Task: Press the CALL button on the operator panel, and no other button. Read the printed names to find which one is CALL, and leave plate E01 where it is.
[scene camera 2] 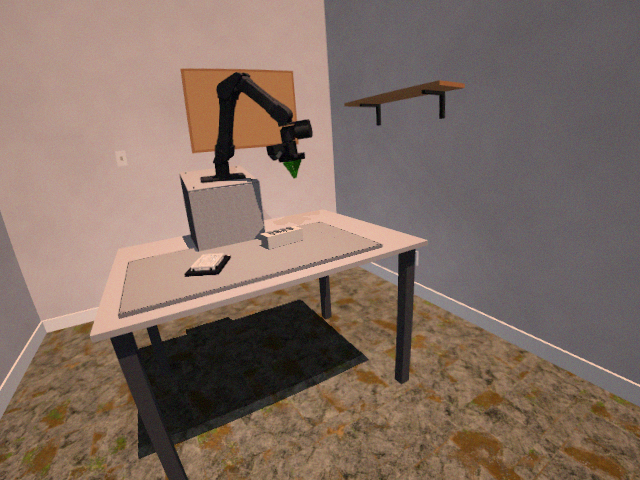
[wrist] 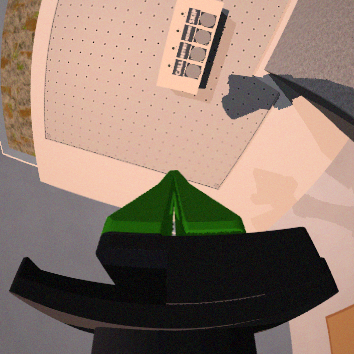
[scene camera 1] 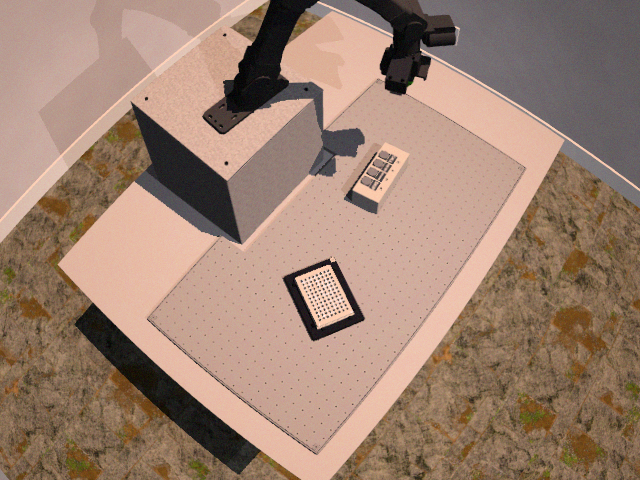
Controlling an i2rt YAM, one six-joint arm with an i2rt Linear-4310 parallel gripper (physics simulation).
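Frame: origin at the arm's base, x down, y right, z back, level; centimetres.
Where they show: gripper, fingertip midpoint: (scene camera 2: 295,178) (wrist: 173,177); arm's base, origin of the base link: (scene camera 2: 223,178) (scene camera 1: 246,99).
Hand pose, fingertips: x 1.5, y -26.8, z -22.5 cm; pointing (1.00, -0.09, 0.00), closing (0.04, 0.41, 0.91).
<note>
Things, the pixels of their centre, and the offset from my fingertips. "*": a spot on its surface instead. Level surfaces: height alone.
- operator panel, body centre: (wrist: 187,42) (scene camera 1: 381,177) (scene camera 2: 282,236) dx +23.6, dy +9.1, dz -2.4 cm
- CALL button, body centre: (wrist: 192,70) (scene camera 1: 383,155) dx +21.2, dy +5.0, dz +0.2 cm
- white plate, body centre: (scene camera 1: 323,296) (scene camera 2: 208,261) dx +24.5, dy +40.8, dz -12.7 cm
- black holder, surface spot: (scene camera 1: 336,326) * dx +25.2, dy +44.1, dz -19.3 cm
- perforated grey board, its level: dx +26.4 cm
- table, its level: dx +27.7 cm
The operator panel (scene camera 1: 364,200) (scene camera 2: 283,238) (wrist: 175,84) is a white box with a row of several round grey buttons. In the wrist view the name CALL is readable beside the CALL button (wrist: 193,70) (scene camera 1: 384,155), at the panel end nearest my gripper; the other names are hard to read. My gripper (scene camera 2: 294,176) (wrist: 173,177) is shut, its green fingertips together and empty. It hangs high above the table, beyond the CALL end of the panel. In scene camera 1 its fingertips are mostly hidden. The white plate (scene camera 1: 324,296) (scene camera 2: 208,261) lies in a black holder (scene camera 1: 336,326) (scene camera 2: 191,273); its name is unreadable.
The panel and holder stand on a perforated grey board (scene camera 1: 248,330) (scene camera 2: 155,289) (wrist: 100,90) on the table (scene camera 1: 103,253) (scene camera 2: 105,310). The large grey block (scene camera 1: 279,175) (scene camera 2: 227,214) carrying the arm stands at the back. A wall shelf (scene camera 2: 408,94) is at the right.
</note>
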